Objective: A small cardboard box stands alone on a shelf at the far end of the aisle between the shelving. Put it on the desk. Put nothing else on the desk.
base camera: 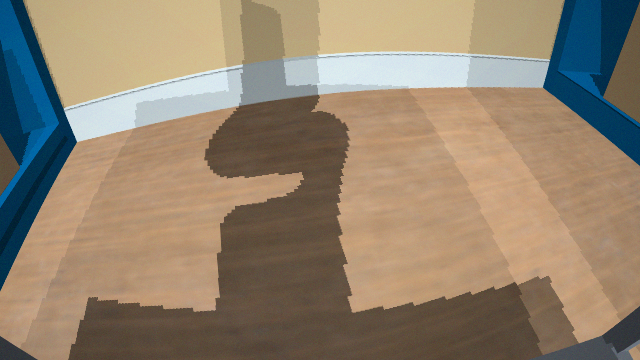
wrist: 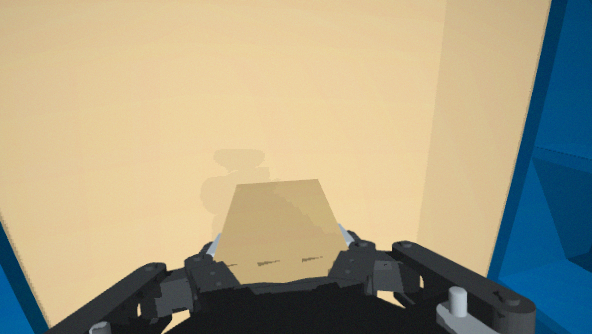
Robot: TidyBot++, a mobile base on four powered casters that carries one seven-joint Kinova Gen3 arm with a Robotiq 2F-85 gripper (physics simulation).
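Places are measured from the arm's base along level axes (x ahead, y left, z up), in centimetres.
Pixels of known places: gripper, fingertip midpoint: (wrist: pixel 281 243).
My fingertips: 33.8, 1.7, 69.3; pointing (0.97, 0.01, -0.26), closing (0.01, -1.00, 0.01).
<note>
Behind a point stands the place of what it marks, as x, y, z.
The small cardboard box (wrist: pixel 280 220) {32.4, 1.7, 71.7} is tan and sits between the fingers of my gripper (wrist: pixel 281 243) {33.8, 1.7, 69.3} at the lower middle of the wrist view. My gripper is shut on it, one finger on each side, and the box is held in front of the cream wall, away from any shelf surface. The gripper and the box do not show in the base camera view. The desk does not show in either view.
A cream wall (base camera: pixel 390 25) {80.9, -17.0, -24.4} (wrist: pixel 325 75) {79.8, -9.7, 79.0} with a white baseboard (base camera: pixel 400 70) {80.0, -19.5, -35.0} closes the aisle ahead. Blue shelving (base camera: pixel 30 195) (wrist: pixel 560 210) stands at the left and right sides. The wooden floor (base camera: pixel 410 200) {44.7, -12.8, -39.7} carries the robot's shadow.
</note>
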